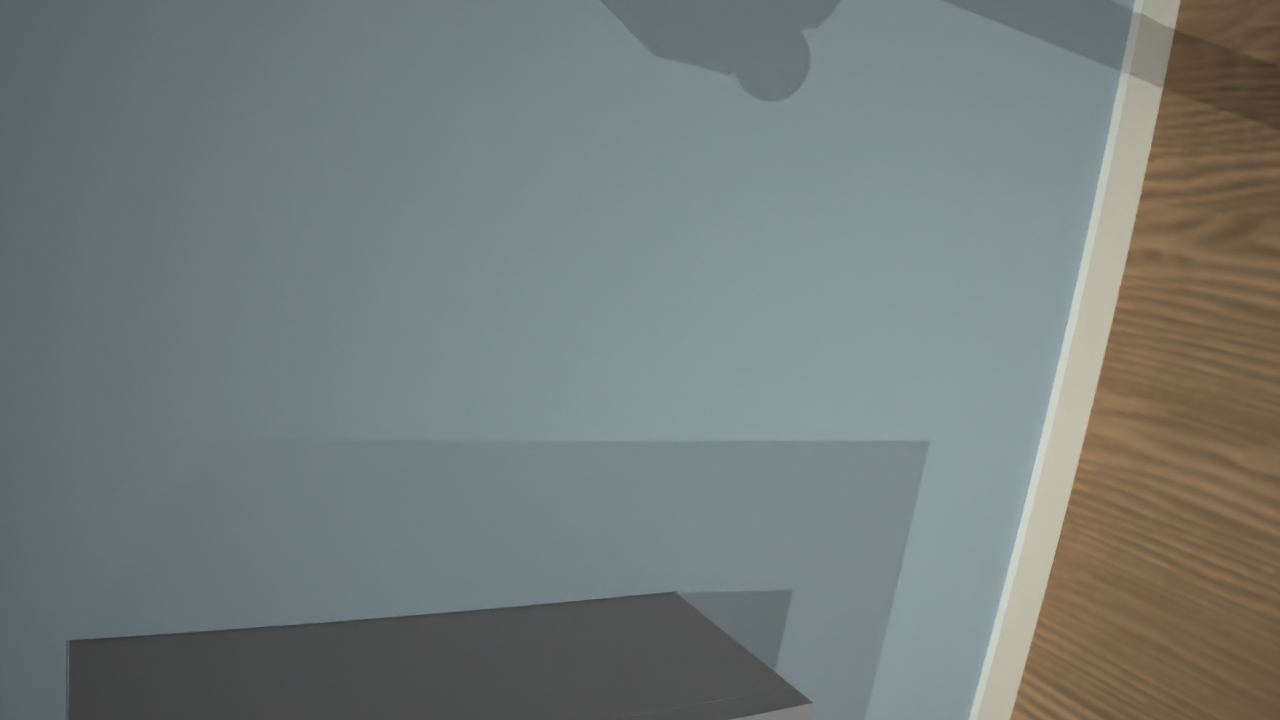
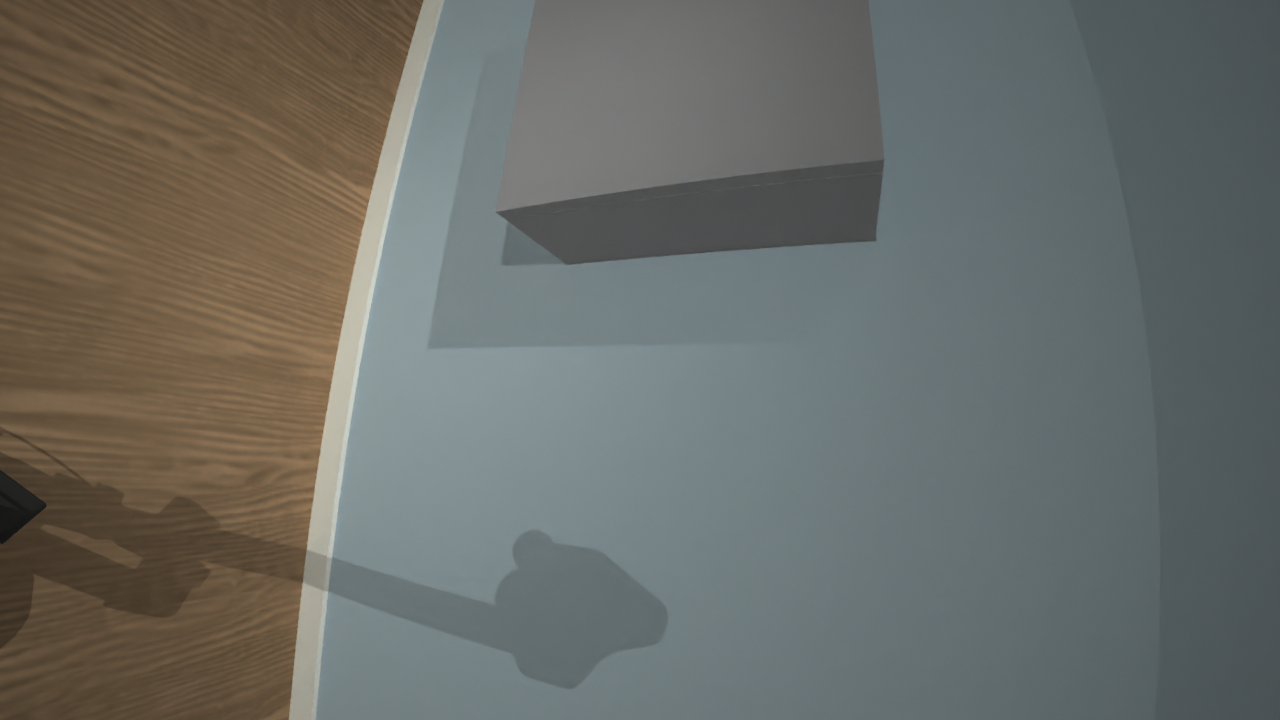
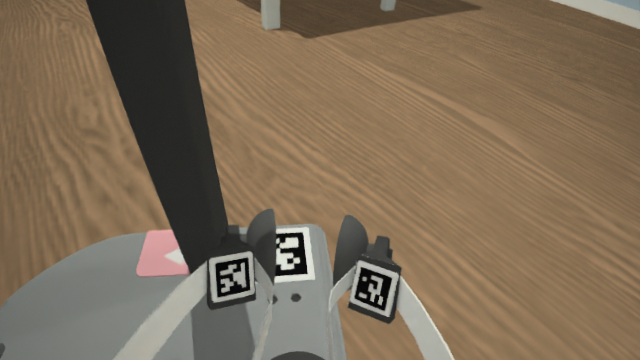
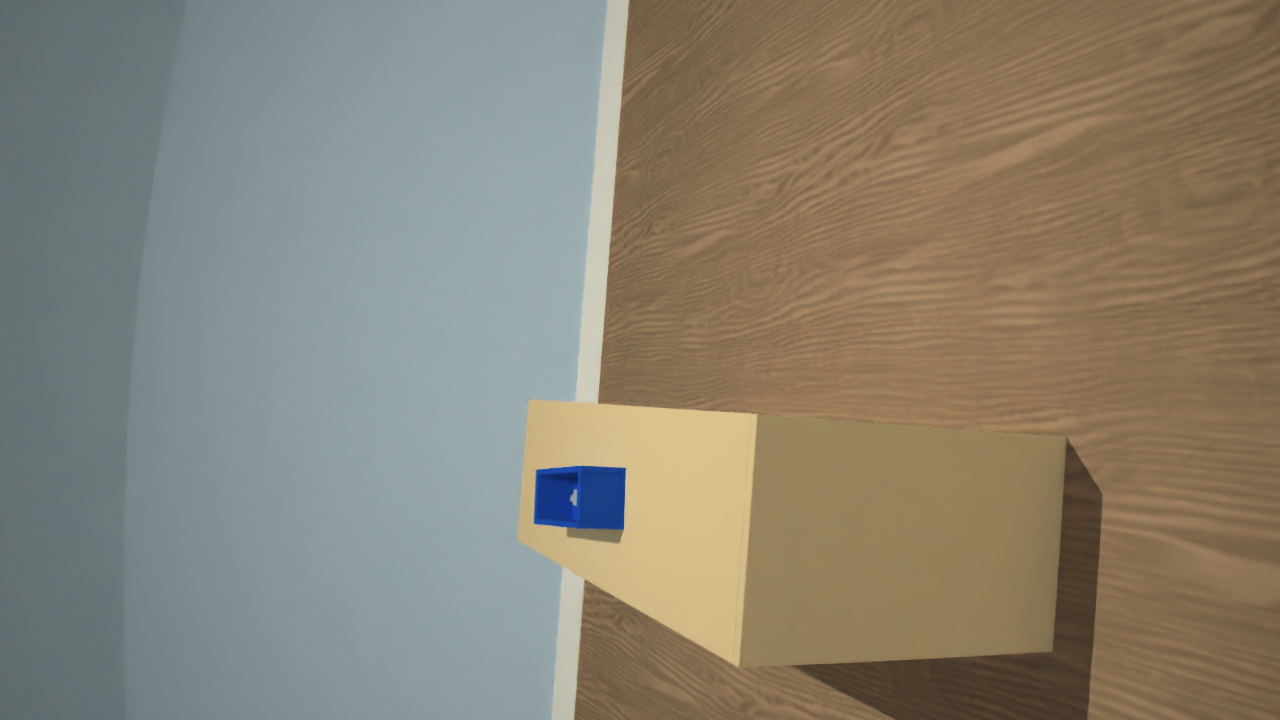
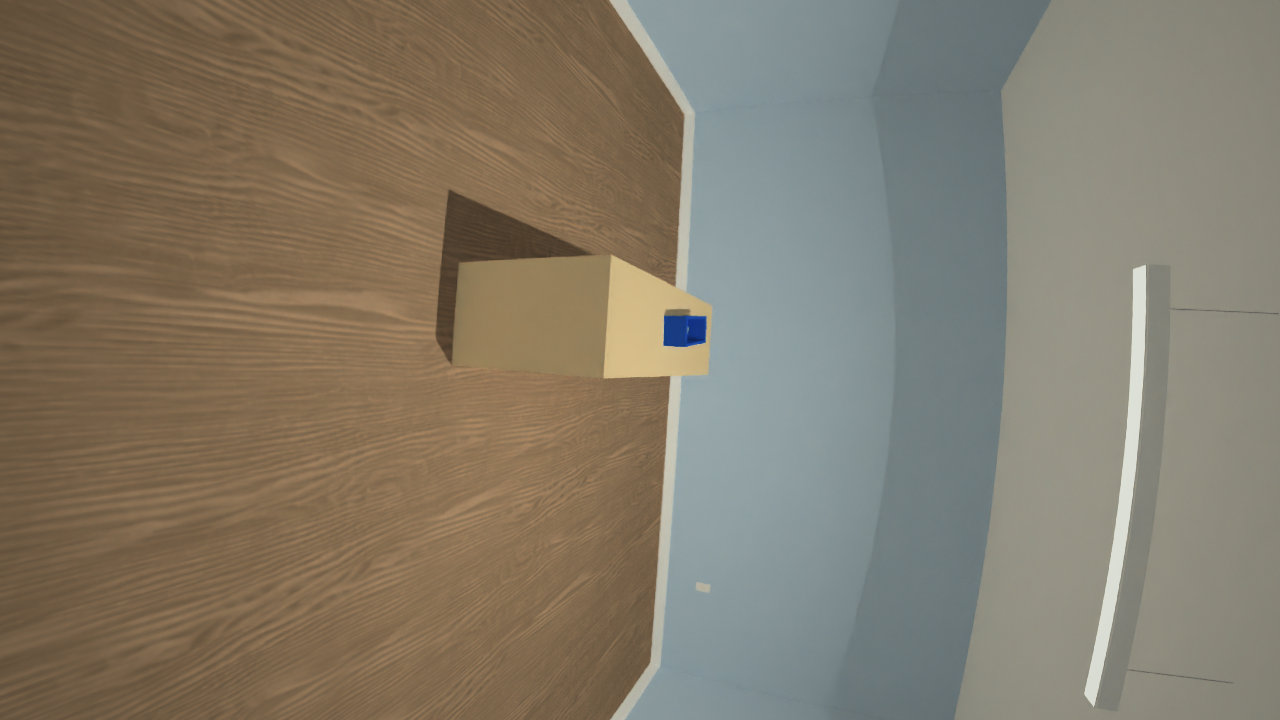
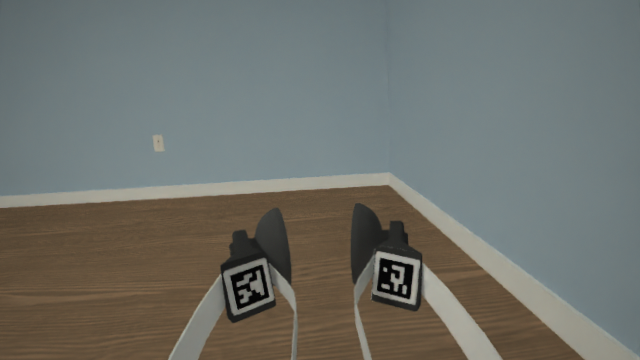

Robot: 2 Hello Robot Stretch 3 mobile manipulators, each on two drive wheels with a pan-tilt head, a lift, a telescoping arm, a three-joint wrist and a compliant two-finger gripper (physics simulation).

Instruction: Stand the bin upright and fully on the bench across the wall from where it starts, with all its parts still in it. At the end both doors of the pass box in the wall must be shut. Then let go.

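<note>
The blue bin stands upright on the tan block-like bench, its mouth facing up; a small light part shows inside, the rest is hidden. The grey pass box sticks out from the wall on r1's side; its front lies flush along a thin seam, so that door looks shut. The other door does not show. The r1 gripper is open, with nothing between its fingers, above its own grey base. The r2 gripper is open and empty, apart from the bin and bench.
White legs of a piece of furniture stand on the wooden floor beyond r1's base. A black mast rises beside r1's gripper. A room corner with white baseboard lies ahead of r2's gripper. A ceiling lamp hangs overhead.
</note>
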